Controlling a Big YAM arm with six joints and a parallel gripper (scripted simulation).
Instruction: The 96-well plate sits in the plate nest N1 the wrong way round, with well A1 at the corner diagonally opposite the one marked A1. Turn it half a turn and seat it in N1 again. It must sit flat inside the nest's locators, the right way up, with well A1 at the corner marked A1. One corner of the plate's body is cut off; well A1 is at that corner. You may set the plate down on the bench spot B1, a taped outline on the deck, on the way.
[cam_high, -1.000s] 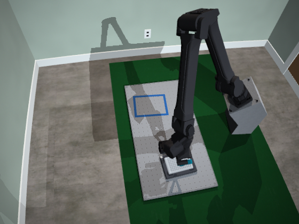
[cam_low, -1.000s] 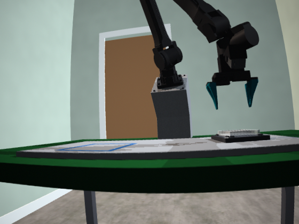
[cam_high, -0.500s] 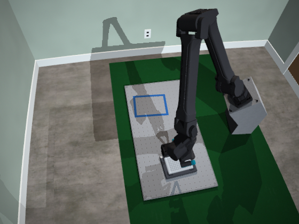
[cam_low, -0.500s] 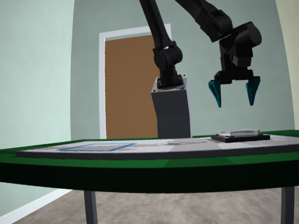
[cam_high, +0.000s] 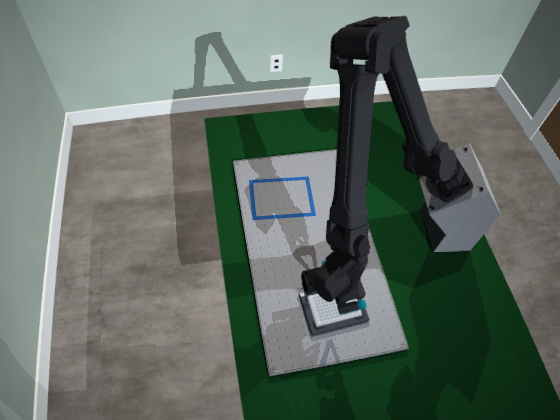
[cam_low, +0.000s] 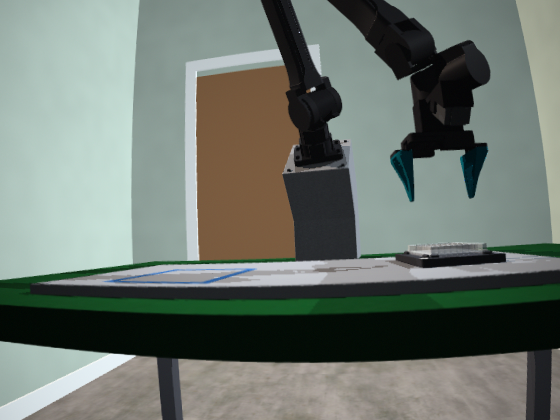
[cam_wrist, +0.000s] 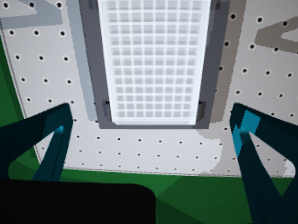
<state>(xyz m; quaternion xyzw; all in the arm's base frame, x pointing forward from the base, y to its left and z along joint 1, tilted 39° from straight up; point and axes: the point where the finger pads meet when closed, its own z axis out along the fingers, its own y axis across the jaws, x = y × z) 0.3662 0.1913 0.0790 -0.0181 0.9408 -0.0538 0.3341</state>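
My hand is 90 mm above the 96-well plate. Round my hand: plate nest N1: 100 mm below; then A1 label: 90 mm below, 70 mm ahead, 60 mm to the right.
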